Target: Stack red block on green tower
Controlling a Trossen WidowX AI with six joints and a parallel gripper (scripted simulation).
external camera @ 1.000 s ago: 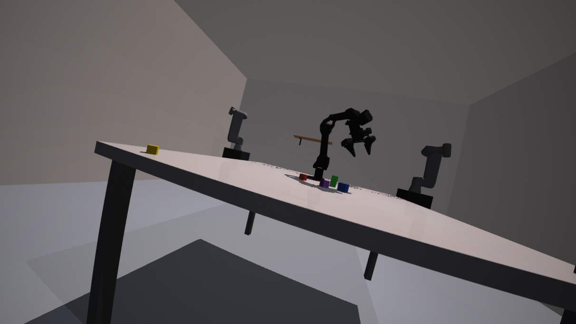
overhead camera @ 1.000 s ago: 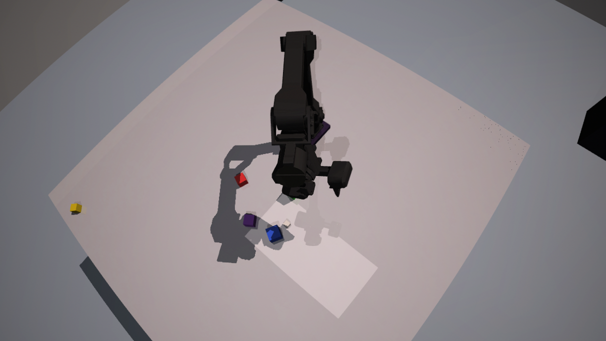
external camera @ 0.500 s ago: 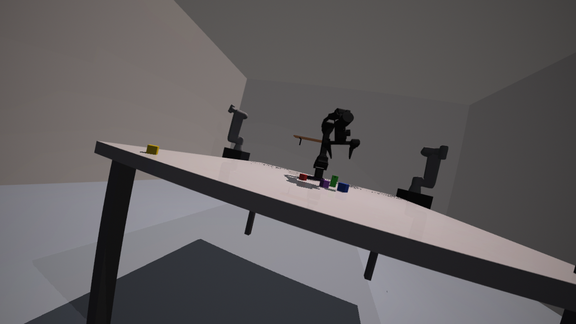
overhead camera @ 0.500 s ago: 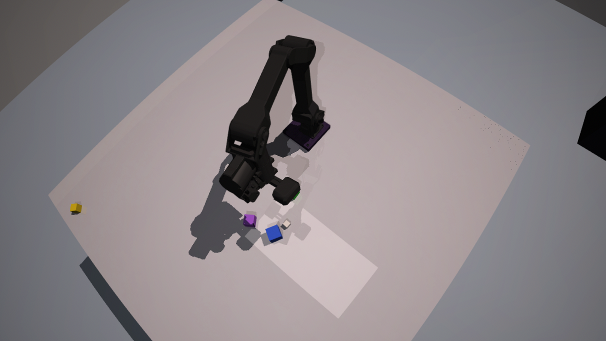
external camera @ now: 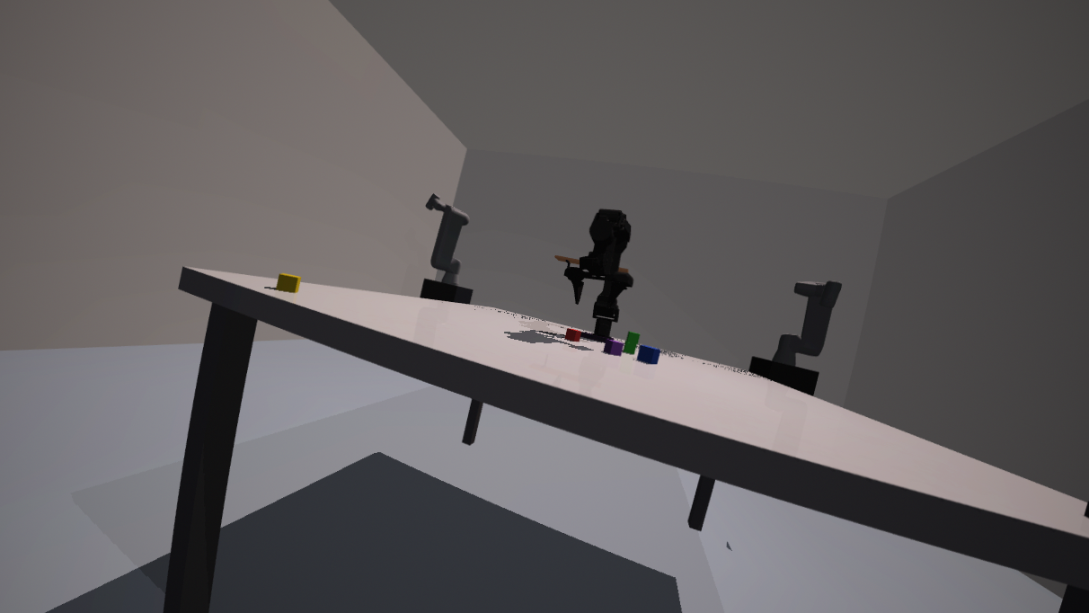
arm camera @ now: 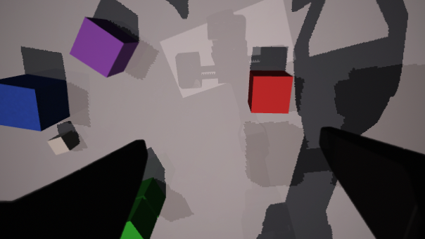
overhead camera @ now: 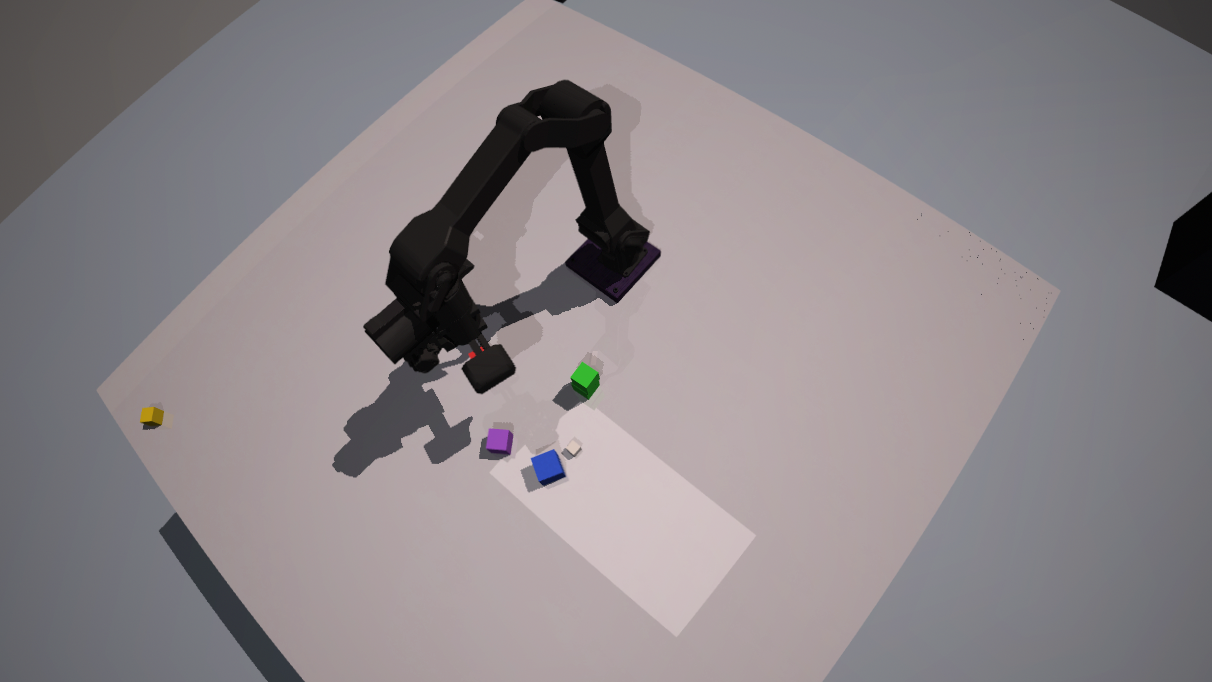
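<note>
The red block is 90 mm below my gripper tip, 30 mm to the right of it and 10 mm behind it. Also, from my gripper tip: blue block (170 mm to the left, 90 mm below, 70 mm ahead); purple block (90 mm below, 80 mm to the left, 80 mm ahead); small white block (180 mm to the left, 100 mm below, 20 mm ahead).
</note>
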